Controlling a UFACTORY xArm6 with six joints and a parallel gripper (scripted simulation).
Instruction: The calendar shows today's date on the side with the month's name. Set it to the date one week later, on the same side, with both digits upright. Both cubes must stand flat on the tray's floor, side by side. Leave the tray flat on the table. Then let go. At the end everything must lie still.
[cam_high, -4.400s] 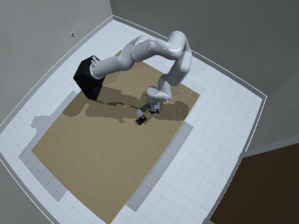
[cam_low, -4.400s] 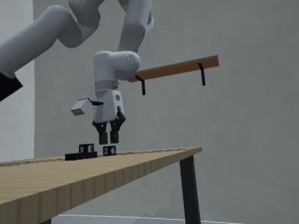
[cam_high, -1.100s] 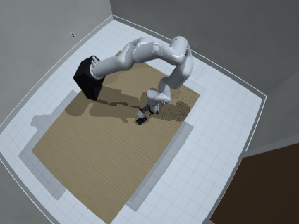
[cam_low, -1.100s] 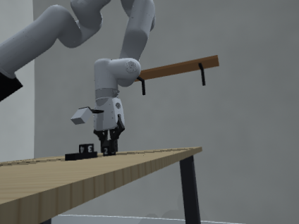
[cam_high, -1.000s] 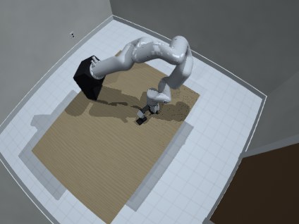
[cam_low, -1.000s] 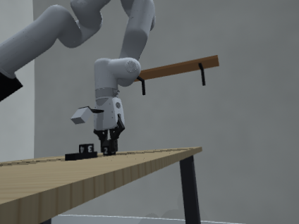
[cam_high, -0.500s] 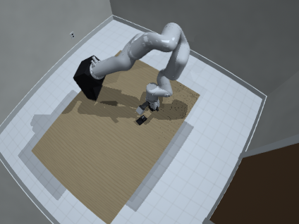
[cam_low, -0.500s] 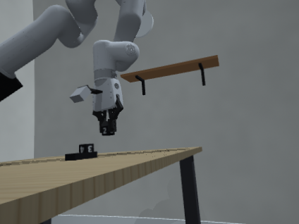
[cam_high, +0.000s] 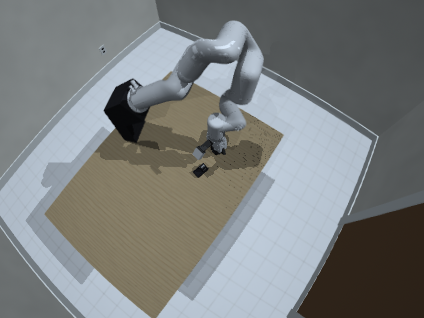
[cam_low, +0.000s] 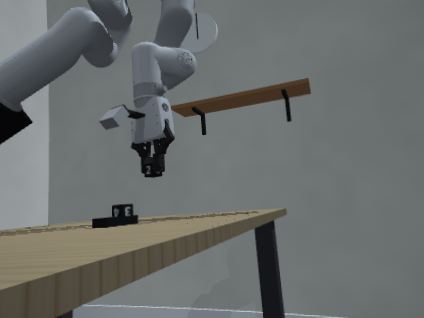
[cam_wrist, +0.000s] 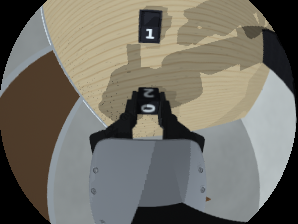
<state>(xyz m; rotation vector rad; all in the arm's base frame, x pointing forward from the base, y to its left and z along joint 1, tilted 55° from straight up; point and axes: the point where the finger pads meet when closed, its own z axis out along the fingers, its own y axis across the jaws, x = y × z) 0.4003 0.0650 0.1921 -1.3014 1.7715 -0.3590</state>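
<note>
The black cube lies 10 mm behind my hand, 90 mm to the right of it and 100 mm below it. Also, from my hand: black calendar tray 10 mm behind, 110 mm to the right, 120 mm below.
</note>
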